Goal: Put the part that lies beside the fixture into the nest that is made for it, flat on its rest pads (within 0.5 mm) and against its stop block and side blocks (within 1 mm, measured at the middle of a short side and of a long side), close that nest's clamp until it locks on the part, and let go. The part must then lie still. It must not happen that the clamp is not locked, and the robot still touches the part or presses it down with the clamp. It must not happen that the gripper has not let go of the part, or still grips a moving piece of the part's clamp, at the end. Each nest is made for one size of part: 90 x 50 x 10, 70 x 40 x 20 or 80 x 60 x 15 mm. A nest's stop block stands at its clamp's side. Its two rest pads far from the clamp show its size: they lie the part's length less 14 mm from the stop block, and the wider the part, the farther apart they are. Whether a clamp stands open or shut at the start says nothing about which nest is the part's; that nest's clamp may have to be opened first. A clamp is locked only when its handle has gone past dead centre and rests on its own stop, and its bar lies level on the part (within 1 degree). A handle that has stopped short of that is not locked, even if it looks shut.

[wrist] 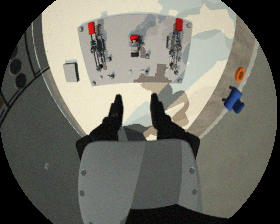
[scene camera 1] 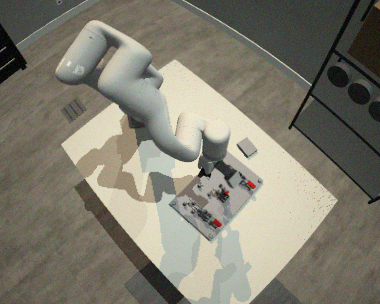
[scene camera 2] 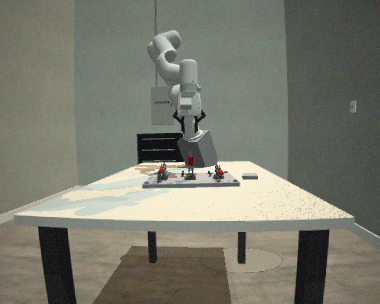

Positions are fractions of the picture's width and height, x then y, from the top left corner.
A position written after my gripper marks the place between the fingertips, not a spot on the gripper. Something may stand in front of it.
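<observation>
My gripper (scene camera 2: 0.50, 0.44) is there to see, and the wrist view gives me my gripper (wrist: 0.49, 0.45) as well. There is also a grey fixture plate (scene camera 1: 0.59, 0.70). I can see it from elsewhere too: the grey fixture plate (scene camera 2: 0.46, 0.59).
</observation>
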